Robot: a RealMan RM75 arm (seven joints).
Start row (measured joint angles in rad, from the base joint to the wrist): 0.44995, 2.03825, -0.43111, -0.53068, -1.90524, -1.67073, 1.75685
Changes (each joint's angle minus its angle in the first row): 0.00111, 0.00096, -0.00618, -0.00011, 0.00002, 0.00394, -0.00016; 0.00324, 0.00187, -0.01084, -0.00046, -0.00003, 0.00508, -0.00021; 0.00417, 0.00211, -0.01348, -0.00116, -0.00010, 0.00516, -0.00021; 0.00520, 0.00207, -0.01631, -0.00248, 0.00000, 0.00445, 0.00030; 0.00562, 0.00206, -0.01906, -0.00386, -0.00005, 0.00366, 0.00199; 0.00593, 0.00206, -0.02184, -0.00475, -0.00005, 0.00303, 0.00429; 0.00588, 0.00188, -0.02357, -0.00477, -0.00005, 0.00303, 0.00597; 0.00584, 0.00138, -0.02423, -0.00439, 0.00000, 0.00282, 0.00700; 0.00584, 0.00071, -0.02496, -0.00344, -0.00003, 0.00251, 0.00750; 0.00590, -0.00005, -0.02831, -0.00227, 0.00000, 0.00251, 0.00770; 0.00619, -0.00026, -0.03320, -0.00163, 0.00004, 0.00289, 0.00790; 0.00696, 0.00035, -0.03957, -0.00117, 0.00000, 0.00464, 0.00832; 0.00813, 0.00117, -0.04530, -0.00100, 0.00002, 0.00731, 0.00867; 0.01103, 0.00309, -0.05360, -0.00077, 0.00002, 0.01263, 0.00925; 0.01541, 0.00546, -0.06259, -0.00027, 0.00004, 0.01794, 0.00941; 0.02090, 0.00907, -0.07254, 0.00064, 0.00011, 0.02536, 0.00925; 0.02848, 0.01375, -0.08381, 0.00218, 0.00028, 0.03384, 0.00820; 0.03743, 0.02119, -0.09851, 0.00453, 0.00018, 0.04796, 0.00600; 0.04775, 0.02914, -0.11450, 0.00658, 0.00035, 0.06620, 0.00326
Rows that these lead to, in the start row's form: 0.45106, 2.03921, -0.43729, -0.53079, -1.90522, -1.66679, 1.75669; 0.45319, 2.04012, -0.44195, -0.53114, -1.90527, -1.66565, 1.75664; 0.45412, 2.04036, -0.44459, -0.53184, -1.90534, -1.66557, 1.75664; 0.45515, 2.04032, -0.44742, -0.53316, -1.90524, -1.66628, 1.75715; 0.45557, 2.04031, -0.45017, -0.53454, -1.90529, -1.66707, 1.75884; 0.45588, 2.04031, -0.45295, -0.53543, -1.90529, -1.66770, 1.76114; 0.45583, 2.04013, -0.45468, -0.53545, -1.90529, -1.66770, 1.76282; 0.45579, 2.03963, -0.45534, -0.53507, -1.90524, -1.66791, 1.76385; 0.45579, 2.03896, -0.45607, -0.53412, -1.90527, -1.66822, 1.76435; 0.45585, 2.03820, -0.45942, -0.53295, -1.90524, -1.66822, 1.76455; 0.45614, 2.03799, -0.46431, -0.53231, -1.90520, -1.66784, 1.76475; 0.45691, 2.03860, -0.47068, -0.53185, -1.90524, -1.66609, 1.76517; 0.45808, 2.03942, -0.47641, -0.53168, -1.90522, -1.66342, 1.76552; 0.46098, 2.04134, -0.48471, -0.53145, -1.90522, -1.65810, 1.76610; 0.46536, 2.04371, -0.49370, -0.53095, -1.90520, -1.65279, 1.76626; 0.47085, 2.04732, -0.50365, -0.53004, -1.90513, -1.64537, 1.76610; 0.47843, 2.05200, -0.51492, -0.52850, -1.90496, -1.63689, 1.76505; 0.48738, 2.05944, -0.52962, -0.52615, -1.90506, -1.62277, 1.76285; 0.49770, 2.06739, -0.54561, -0.52410, -1.90489, -1.60453, 1.76011
